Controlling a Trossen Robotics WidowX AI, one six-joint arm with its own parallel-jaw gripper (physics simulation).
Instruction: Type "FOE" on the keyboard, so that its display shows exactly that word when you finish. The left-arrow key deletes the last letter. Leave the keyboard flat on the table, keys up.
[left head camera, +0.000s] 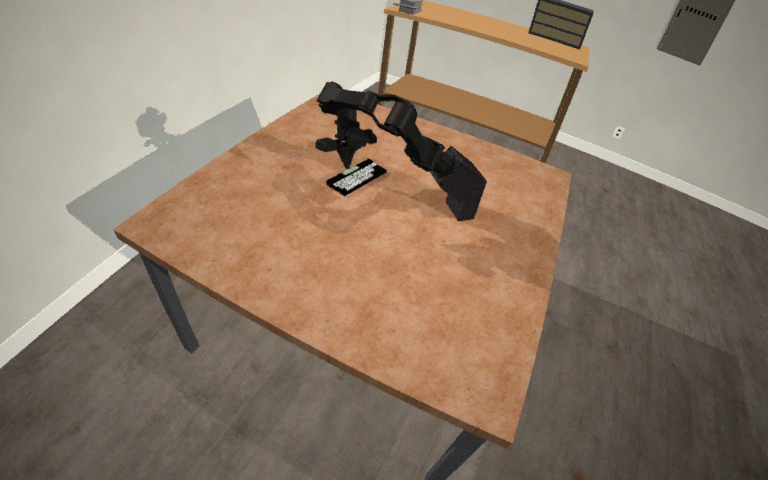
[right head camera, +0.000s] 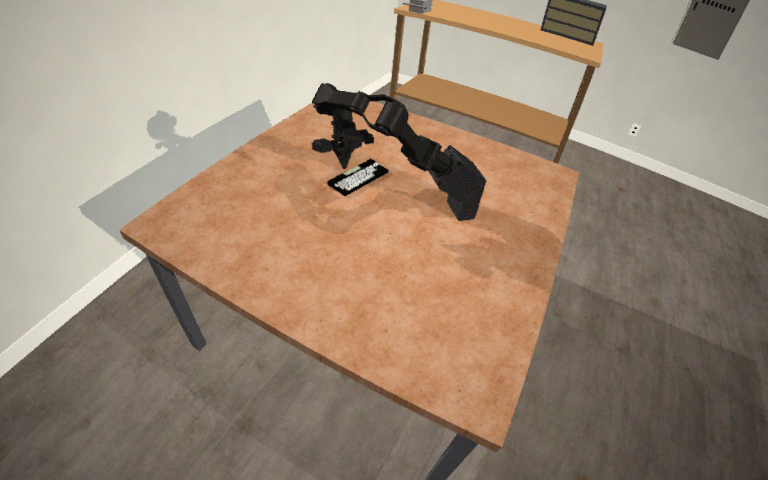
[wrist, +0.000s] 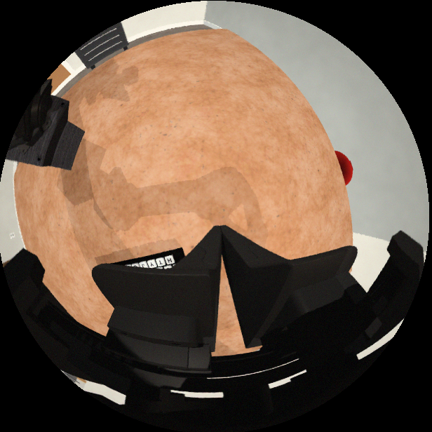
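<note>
A small black keyboard with white keys (left head camera: 356, 178) (right head camera: 359, 179) (wrist: 155, 262) lies flat on the table, keys up. A pale green display (left head camera: 351, 169) (right head camera: 352, 170) shows on its back part, but its text is too small to read. My gripper (left head camera: 347, 166) (right head camera: 344, 166) (wrist: 219, 231) is shut and empty, fingers pointing down. Its tips are near the back left side of the keyboard in the head views; the height above the table is hard to tell. In the wrist view the left finger hides most of the keyboard, and a few keys of one row show beyond it.
The brown table (left head camera: 317, 266) (right head camera: 317, 266) carries the arm's dark base (left head camera: 461, 183) (right head camera: 461, 183) to the right of the keyboard. A wooden shelf unit (left head camera: 487, 29) (right head camera: 498, 29) stands behind the table. A red round object (wrist: 344, 168) shows beyond the table edge in the wrist view.
</note>
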